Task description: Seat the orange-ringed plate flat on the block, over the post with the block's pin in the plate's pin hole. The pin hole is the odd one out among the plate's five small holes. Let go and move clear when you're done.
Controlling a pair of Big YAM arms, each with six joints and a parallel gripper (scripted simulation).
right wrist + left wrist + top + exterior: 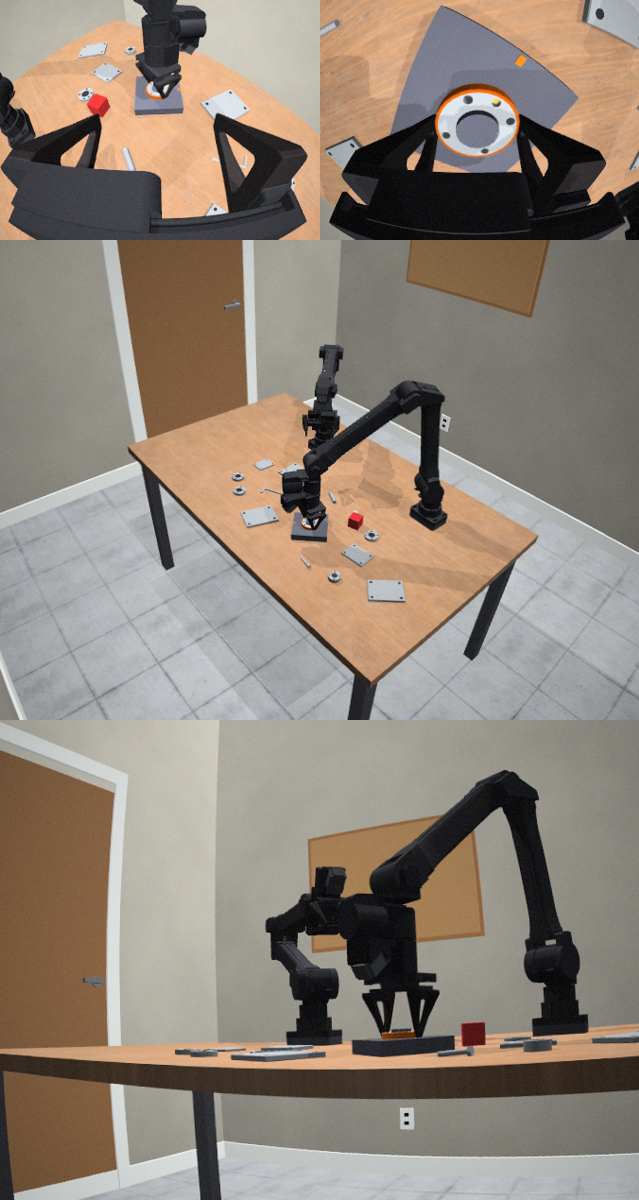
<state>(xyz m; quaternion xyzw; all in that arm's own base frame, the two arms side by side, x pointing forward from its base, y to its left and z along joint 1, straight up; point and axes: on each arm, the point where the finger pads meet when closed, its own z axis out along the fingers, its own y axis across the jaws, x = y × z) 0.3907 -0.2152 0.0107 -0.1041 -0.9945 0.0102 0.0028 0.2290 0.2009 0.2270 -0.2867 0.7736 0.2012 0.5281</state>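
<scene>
The dark grey block is 2 cm ahead of my left hand, 2 cm to the right of it and 1 cm below it. Round my left hand: red cube 14 cm behind, 8 cm to the left, 1 cm below; then bolt 12 cm ahead, 13 cm to the left, 3 cm below.
</scene>
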